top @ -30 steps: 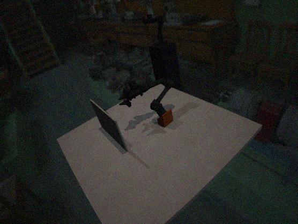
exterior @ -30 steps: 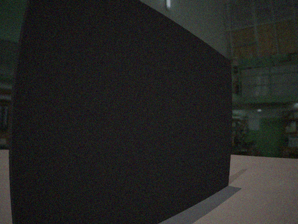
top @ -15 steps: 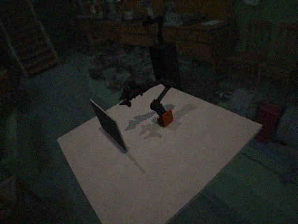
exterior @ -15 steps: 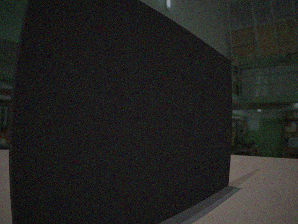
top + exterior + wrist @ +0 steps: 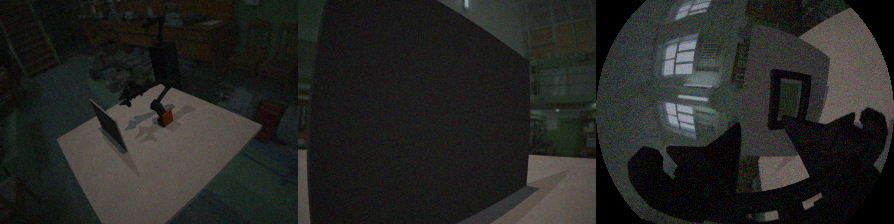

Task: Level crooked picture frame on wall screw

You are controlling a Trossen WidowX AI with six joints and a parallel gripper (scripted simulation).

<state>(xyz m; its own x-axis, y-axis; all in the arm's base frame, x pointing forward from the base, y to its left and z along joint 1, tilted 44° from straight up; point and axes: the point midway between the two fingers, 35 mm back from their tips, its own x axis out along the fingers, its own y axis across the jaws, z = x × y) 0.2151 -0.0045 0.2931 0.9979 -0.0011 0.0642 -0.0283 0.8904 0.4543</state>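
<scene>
The picture frame is 140 mm ahead of my gripper tip, 110 mm below it and 20 mm to the right of it. From my gripper tip the other things lie so: wall panel 150 mm ahead, 130 mm below, 10 mm to the right.
</scene>
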